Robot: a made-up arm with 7 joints. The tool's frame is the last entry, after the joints.
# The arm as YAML. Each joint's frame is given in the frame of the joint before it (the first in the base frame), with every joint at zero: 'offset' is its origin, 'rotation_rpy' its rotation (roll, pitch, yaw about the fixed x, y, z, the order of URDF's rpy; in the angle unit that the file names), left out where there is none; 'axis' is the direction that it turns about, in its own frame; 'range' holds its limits. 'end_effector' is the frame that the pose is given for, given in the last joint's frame.
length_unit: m
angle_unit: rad
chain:
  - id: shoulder
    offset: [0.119, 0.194, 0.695]
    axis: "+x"
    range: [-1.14, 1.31]
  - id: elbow
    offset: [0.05, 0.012, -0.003]
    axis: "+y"
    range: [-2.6, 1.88]
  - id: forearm
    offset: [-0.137, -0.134, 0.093]
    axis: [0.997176, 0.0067, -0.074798]
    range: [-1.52, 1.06]
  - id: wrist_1
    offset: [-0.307, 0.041, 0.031]
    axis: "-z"
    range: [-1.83, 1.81]
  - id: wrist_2
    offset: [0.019, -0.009, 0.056]
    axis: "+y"
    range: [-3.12, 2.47]
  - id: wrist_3
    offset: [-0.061, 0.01, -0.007]
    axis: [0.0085, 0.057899, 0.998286]
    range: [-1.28, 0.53]
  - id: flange
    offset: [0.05, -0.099, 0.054]
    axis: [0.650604, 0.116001, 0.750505]
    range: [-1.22, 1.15]
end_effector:
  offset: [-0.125, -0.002, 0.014]
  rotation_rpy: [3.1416, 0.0, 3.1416]
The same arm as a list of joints. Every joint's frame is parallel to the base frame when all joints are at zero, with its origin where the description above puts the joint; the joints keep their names.
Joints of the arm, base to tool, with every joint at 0 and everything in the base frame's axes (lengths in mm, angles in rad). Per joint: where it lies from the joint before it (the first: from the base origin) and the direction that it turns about. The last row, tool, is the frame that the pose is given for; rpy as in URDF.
shoulder: offset 119.0 194.0 695.0 axis 1 0 0
elbow: offset 50.0 12.0 -3.0 axis 0 1 0
forearm: offset -137.0 -134.0 93.0 axis 0.997176 0.0067 -0.074798
wrist_1: offset -307.0 41.0 31.0 axis 0 0 -1
wrist_2: offset 19.0 -9.0 56.0 axis 0 1 0
wrist_3: offset -61.0 10.0 -7.0 axis 0.0085 0.057899 0.998286
flange: offset 50.0 -99.0 54.0 axis 0.650604 0.116001 0.750505
tool: offset -125.0 -2.0 14.0 rpy -3.1416 0.0000 -3.1416
Joint limits (rad, base to tool): -1.1400..1.3100 -2.6000..1.8800 -1.5200..1.0600 -1.8300..1.8100 -3.1200..2.4700 -1.2800..0.5300 -1.2200..1.1500

